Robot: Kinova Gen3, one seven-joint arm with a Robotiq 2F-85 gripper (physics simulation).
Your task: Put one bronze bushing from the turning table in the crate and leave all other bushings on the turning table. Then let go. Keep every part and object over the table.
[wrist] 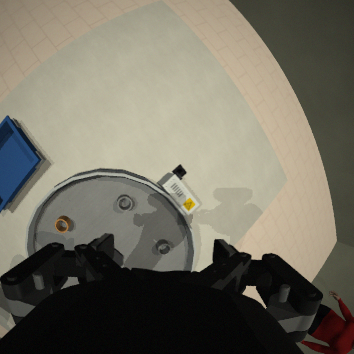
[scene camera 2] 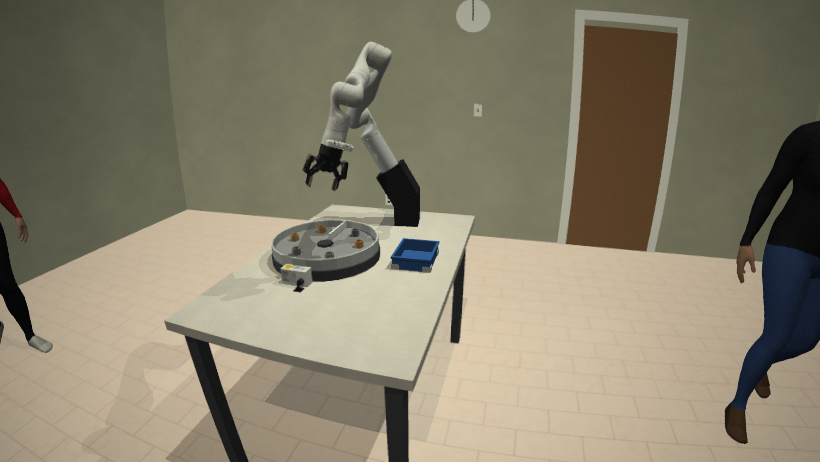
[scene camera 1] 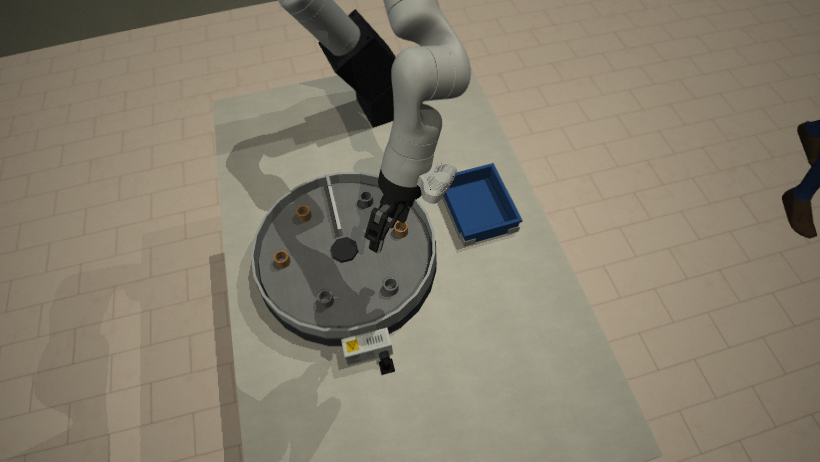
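The grey turning table holds three bronze bushings and three grey ones. One bronze bushing stands on the crate side. A second bronze bushing stands across the disc, and a third bronze bushing at its far side from the crate. The blue crate stands beside the turning table; its visible floor is empty. My gripper is wide open and empty, high above the turning table.
Grey bushings stand among the bronze ones. A thin pale bar lies over the disc from the rim inward. A white box with a yellow label sits by the rim.
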